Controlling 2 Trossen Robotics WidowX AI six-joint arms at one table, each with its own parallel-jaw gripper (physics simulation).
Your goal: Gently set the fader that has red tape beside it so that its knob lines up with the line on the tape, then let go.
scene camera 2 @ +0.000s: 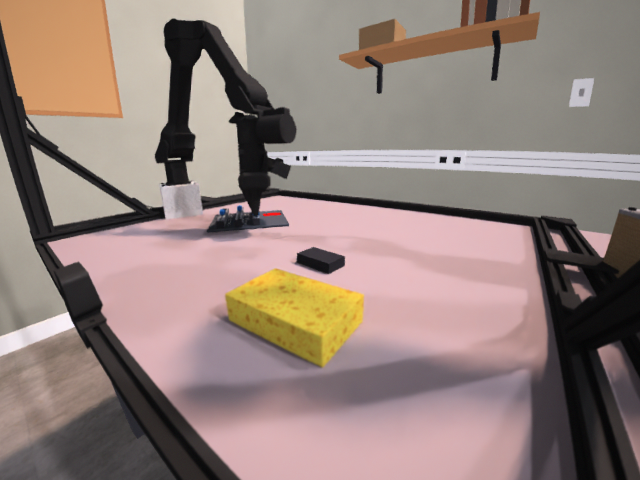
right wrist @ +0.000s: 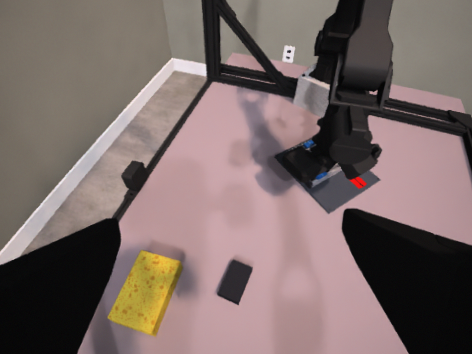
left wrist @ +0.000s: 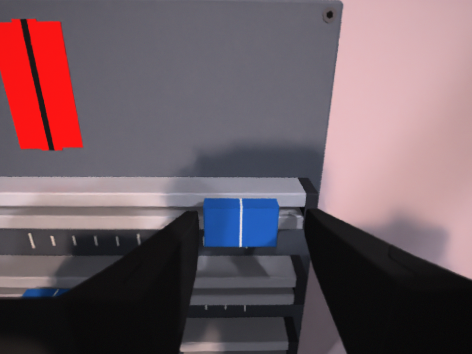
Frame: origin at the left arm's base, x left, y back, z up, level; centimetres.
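Seen in the pictures: left gripper, fingertip midpoint: [scene camera 2: 255, 213] [right wrist: 318, 175] [left wrist: 252, 221]; right gripper, fingertip midpoint: [right wrist: 233, 224]; left arm's base, origin of the base link: [scene camera 2: 178, 183] [right wrist: 324, 75].
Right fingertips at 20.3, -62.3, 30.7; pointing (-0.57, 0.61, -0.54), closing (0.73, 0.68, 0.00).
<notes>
Pixels of each thing's top centre, then the offset from my right fingertips to it, as dx, dy, dz. "spot": a spot on its surface instead. Level surfaces: height alone.
- fader panel, its level: dz -39.1
- Red tape, surface spot: [left wrist: 57, 85] [right wrist: 353, 181] [scene camera 2: 272, 214] spot: +0.3, +42.0, -39.0
- fader's blue knob, middle of its top: [left wrist: 240, 227] [right wrist: 320, 172] -6.1, +36.9, -36.4
- black block, middle of its top: [scene camera 2: 320, 254] [right wrist: 235, 280] -5.9, +8.3, -38.1
- yellow sponge, middle of its top: [scene camera 2: 293, 294] [right wrist: 145, 288] -15.8, -2.6, -36.5
The fader panel [scene camera 2: 280, 222] [left wrist: 200, 75] [right wrist: 331, 197] lies flat on the table. Red tape [scene camera 2: 271, 213] [left wrist: 57, 85] [right wrist: 358, 183] with a black line is beside its outermost fader. That fader's blue knob [left wrist: 222, 227] [right wrist: 321, 176] sits near the right end of its track in the left wrist view, well to the right of the tape line. My left gripper [scene camera 2: 255, 212] [left wrist: 252, 221] is partly open, with a fingertip on each side of this knob and a visible gap at both sides. My right gripper [right wrist: 233, 224] is wide open and empty, high above the table.
Neighbouring faders have blue knobs, one [left wrist: 42, 293] partly behind the left finger. A black block [scene camera 2: 320, 259] [right wrist: 235, 281] and a yellow sponge [scene camera 2: 294, 310] [right wrist: 146, 292] lie on the pink table. A white block [scene camera 2: 180, 200] [right wrist: 311, 95] stands at the left arm's base. Black rails edge the table.
</notes>
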